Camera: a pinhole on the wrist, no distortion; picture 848 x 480 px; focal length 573.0 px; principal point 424.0 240.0 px. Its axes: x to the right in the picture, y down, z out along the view. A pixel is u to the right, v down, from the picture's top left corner.
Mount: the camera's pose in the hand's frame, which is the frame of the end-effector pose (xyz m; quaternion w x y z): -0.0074 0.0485 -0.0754 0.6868 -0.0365 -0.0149 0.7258
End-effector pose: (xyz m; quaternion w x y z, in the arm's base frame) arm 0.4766 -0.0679 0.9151 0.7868 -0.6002 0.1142 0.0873
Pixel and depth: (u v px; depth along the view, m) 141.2 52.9 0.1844
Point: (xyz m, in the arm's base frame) 0.5366 0.0348 0.9631
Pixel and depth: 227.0 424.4 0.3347
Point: 0.3854 0.1607 1.0755
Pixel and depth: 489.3 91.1 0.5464
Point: 0.5623 0.4281 0.8863
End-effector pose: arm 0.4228 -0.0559 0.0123 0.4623 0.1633 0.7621 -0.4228
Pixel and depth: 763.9 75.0 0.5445
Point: 0.8935 -0.2085 -0.3603
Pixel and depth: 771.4 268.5 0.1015
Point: 0.5201 -0.0049 -0.0287
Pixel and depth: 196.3 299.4 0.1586
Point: 0.4799 -0.1242 0.0266
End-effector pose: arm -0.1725 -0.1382 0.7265 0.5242 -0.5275 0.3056 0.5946
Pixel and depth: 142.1 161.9 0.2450
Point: -0.1652 0.0432 0.7698
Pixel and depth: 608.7 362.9 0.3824
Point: -0.4446 0.0489 0.8861
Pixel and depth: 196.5 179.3 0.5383
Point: -0.1769 0.3396 0.8552
